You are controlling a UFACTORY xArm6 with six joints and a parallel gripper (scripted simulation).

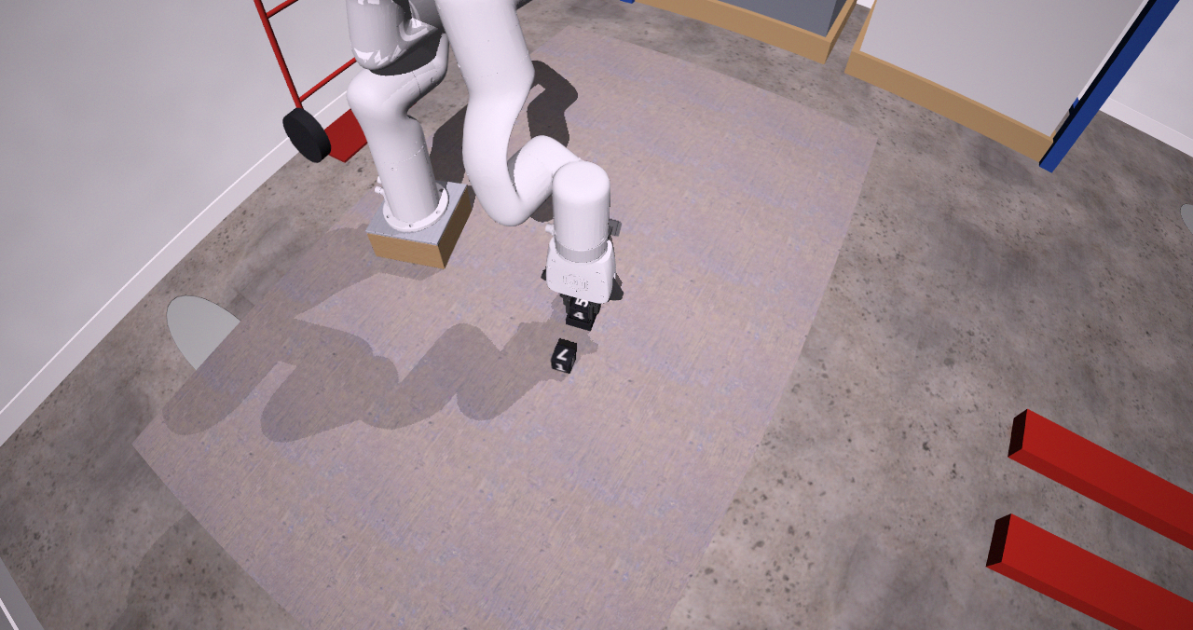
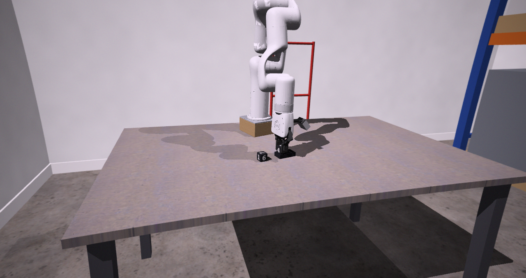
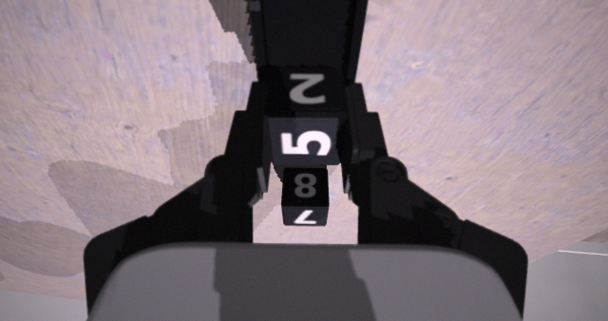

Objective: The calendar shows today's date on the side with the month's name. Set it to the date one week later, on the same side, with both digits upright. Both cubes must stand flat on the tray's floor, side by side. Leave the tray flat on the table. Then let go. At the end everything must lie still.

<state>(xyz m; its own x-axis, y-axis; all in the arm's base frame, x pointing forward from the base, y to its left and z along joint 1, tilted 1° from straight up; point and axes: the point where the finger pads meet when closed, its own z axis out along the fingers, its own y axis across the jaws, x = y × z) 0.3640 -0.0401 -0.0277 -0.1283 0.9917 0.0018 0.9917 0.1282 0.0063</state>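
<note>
Now: the black tray 4 cm below my hand and 2 cm to the left of it.
</note>
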